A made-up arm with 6 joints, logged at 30 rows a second.
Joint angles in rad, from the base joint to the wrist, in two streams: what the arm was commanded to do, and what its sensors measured. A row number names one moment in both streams.
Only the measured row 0 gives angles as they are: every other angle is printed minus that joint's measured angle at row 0.
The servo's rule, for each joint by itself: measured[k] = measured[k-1] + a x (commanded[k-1-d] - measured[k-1]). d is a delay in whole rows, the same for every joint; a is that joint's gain. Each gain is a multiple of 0.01, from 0.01 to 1. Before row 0 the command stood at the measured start. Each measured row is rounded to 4 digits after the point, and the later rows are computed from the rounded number. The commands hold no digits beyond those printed.
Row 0, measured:
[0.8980, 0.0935, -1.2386, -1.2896, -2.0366, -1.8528]
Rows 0 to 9, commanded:
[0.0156, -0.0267, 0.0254, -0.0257, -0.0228, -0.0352]
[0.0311, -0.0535, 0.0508, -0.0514, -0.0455, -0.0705]
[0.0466, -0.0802, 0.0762, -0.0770, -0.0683, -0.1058]
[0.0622, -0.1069, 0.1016, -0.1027, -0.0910, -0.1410]
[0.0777, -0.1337, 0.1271, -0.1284, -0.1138, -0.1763]
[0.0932, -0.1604, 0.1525, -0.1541, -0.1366, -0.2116]
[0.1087, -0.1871, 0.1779, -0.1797, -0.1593, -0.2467]
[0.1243, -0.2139, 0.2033, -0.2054, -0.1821, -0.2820]
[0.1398, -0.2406, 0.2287, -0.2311, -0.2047, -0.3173]
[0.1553, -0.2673, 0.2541, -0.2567, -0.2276, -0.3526]
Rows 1 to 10, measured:
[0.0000, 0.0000, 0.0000, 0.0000, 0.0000, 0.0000]
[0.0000, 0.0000, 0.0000, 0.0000, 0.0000, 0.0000]
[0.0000, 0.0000, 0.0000, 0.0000, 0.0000, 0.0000]
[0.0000, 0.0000, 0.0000, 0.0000, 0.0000, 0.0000]
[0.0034, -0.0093, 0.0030, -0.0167, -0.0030, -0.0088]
[0.0095, -0.0248, 0.0087, -0.0393, -0.0085, -0.0242]
[0.0177, -0.0442, 0.0168, -0.0638, -0.0163, -0.0446]
[0.0275, -0.0661, 0.0270, -0.0891, -0.0260, -0.0687]
[0.0385, -0.0898, 0.0390, -0.1146, -0.0374, -0.0956]
[0.0505, -0.1145, 0.0526, -0.1403, -0.0503, -0.1246]
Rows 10 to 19, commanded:
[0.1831, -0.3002, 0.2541, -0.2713, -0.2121, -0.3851]
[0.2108, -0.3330, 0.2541, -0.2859, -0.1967, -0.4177]
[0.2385, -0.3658, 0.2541, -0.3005, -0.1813, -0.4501]
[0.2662, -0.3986, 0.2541, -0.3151, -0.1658, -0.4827]
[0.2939, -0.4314, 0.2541, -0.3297, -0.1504, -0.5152]
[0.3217, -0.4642, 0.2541, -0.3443, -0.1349, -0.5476]
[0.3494, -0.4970, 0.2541, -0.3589, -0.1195, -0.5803]
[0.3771, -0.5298, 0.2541, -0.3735, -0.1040, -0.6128]
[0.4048, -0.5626, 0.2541, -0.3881, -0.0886, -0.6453]
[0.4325, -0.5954, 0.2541, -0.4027, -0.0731, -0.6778]
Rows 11 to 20, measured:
[0.0633, -0.1399, 0.0676, -0.1659, -0.0645, -0.1551]
[0.0767, -0.1658, 0.0839, -0.1916, -0.0798, -0.1868]
[0.0906, -0.1920, 0.1013, -0.2173, -0.0960, -0.2194]
[0.1048, -0.2184, 0.1196, -0.2429, -0.1131, -0.2527]
[0.1220, -0.2470, 0.1357, -0.2614, -0.1260, -0.2858]
[0.1415, -0.2771, 0.1499, -0.2773, -0.1352, -0.3188]
[0.1628, -0.3081, 0.1624, -0.2924, -0.1412, -0.3516]
[0.1855, -0.3398, 0.1734, -0.3072, -0.1444, -0.3844]
[0.2093, -0.3719, 0.1831, -0.3218, -0.1452, -0.4171]
[0.2340, -0.4042, 0.1916, -0.3364, -0.1439, -0.4497]

